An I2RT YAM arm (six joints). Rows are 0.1 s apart.
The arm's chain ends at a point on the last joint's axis. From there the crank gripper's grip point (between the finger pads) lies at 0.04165 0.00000 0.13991 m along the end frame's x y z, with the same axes.
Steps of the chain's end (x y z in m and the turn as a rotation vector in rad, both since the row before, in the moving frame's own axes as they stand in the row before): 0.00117 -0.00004 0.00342 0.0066 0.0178 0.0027; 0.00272 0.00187 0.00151 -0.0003 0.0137 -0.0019; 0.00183 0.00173 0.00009 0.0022 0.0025 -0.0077; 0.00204 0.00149 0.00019 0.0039 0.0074 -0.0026; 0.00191 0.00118 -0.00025 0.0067 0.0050 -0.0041; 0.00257 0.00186 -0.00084 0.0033 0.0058 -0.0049; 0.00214 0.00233 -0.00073 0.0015 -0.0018 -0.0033; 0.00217 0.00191 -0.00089 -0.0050 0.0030 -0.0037; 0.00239 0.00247 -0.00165 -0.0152 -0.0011 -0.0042; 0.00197 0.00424 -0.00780 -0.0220 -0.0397 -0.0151; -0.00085 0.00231 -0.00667 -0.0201 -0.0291 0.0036; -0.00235 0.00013 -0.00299 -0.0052 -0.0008 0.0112
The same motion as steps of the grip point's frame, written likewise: 0.00365 -0.00085 0.00265 0.0066 0.0178 0.0027; 0.00463 0.00183 0.00093 -0.0003 0.0137 -0.0019; 0.00218 0.00110 -0.00002 0.0022 0.0025 -0.0077; 0.00307 0.00084 -0.00012 0.0039 0.0074 -0.0026; 0.00261 0.00007 -0.00046 0.0067 0.0050 -0.0041; 0.00338 0.00119 -0.00109 0.0033 0.0058 -0.0049; 0.00189 0.00198 -0.00066 0.0015 -0.0018 -0.0033; 0.00259 0.00245 -0.00102 -0.0050 0.0030 -0.0037; 0.00224 0.00442 -0.00162 -0.0152 -0.0011 -0.0042; -0.00360 0.00675 -0.00628 -0.0220 -0.0397 -0.0151; -0.00494 0.00528 -0.00555 -0.0201 -0.0291 0.0036; -0.00247 0.00132 -0.00296 -0.0052 -0.0008 0.0112
